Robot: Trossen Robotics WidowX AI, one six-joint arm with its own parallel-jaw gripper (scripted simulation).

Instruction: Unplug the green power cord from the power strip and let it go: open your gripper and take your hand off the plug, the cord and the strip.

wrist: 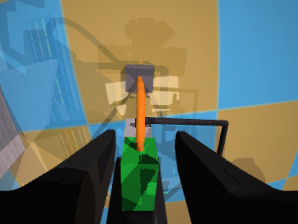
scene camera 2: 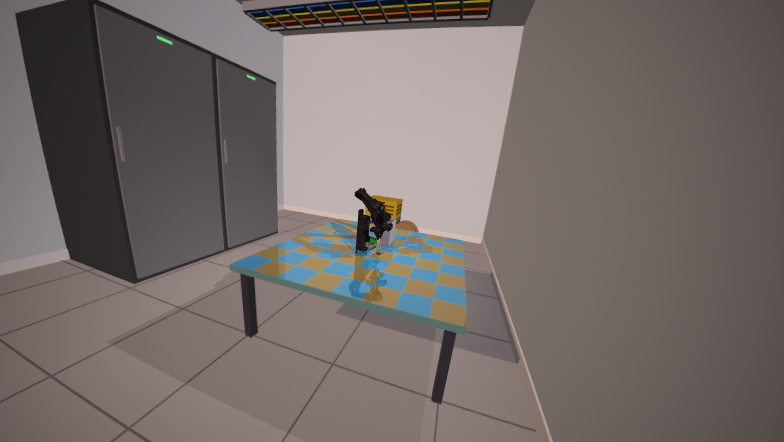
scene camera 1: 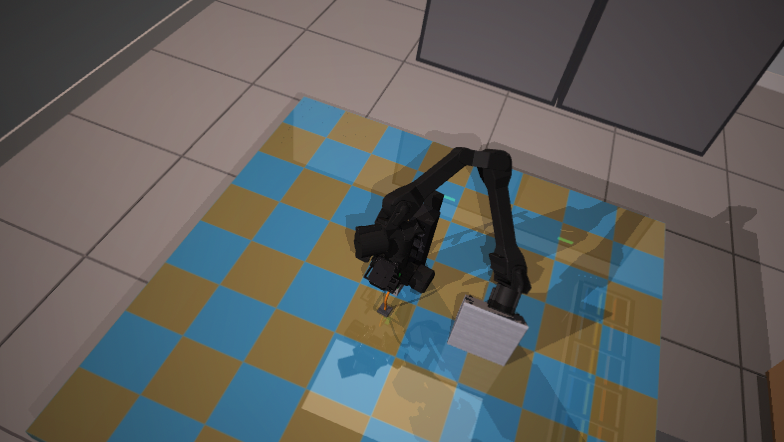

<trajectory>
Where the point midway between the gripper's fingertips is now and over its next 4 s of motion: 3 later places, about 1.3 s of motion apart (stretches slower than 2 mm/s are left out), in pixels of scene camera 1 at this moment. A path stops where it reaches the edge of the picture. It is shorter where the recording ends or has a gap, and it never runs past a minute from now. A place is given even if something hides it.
My gripper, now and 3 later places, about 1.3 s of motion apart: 390, 284; 397, 276; 388, 288; 396, 275
</trajectory>
